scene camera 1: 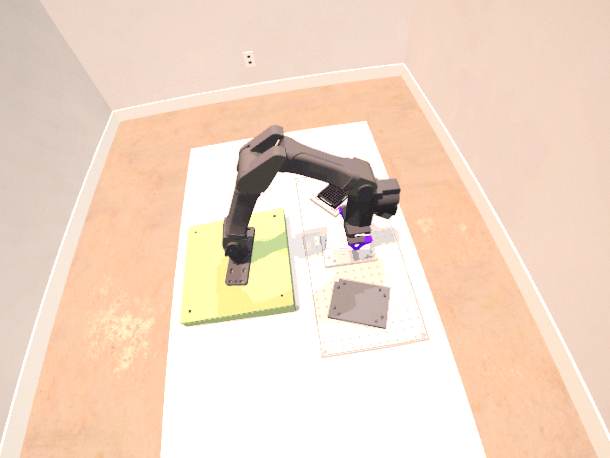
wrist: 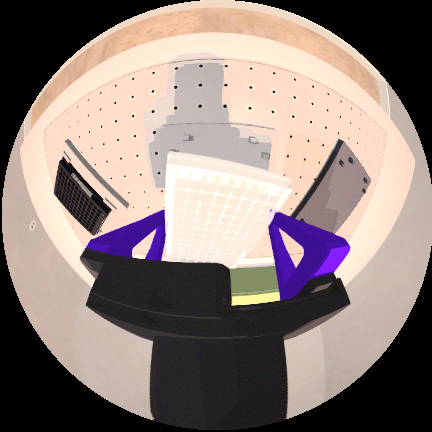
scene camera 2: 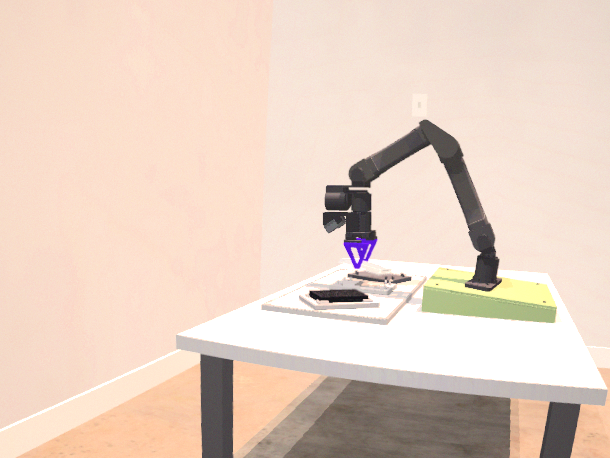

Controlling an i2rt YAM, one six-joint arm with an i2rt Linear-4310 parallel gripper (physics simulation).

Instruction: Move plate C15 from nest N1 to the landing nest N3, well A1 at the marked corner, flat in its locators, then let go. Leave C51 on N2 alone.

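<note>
My gripper (scene camera 1: pixel 359 242) (scene camera 2: pixel 360 253) (wrist: pixel 217 214) is shut on the white well plate C15 (wrist: pixel 221 197), its purple fingers on the plate's two long sides. It hangs a little above the pale landing nest N3 (scene camera 1: pixel 330 258) (wrist: pixel 217 139), which lies in the arm's shadow with small locators at its corners. The dark grey nest N1 (scene camera 1: pixel 359 303) (wrist: pixel 342 185) lies bare in front of it. The black plate C51 (scene camera 1: pixel 332 194) (scene camera 2: pixel 337 294) (wrist: pixel 78 197) sits on the white nest N2 (scene camera 1: pixel 319 202) (scene camera 2: pixel 339 304). I cannot tell the plate's marked corner.
All three nests lie on a white perforated board (scene camera 1: pixel 374 334) (scene camera 2: pixel 290 306) (wrist: pixel 301 104) on the white table (scene camera 1: pixel 275 394) (scene camera 2: pixel 394 354). The arm's base stands on a green block (scene camera 1: pixel 211 295) (scene camera 2: pixel 488 300) to the left of the board.
</note>
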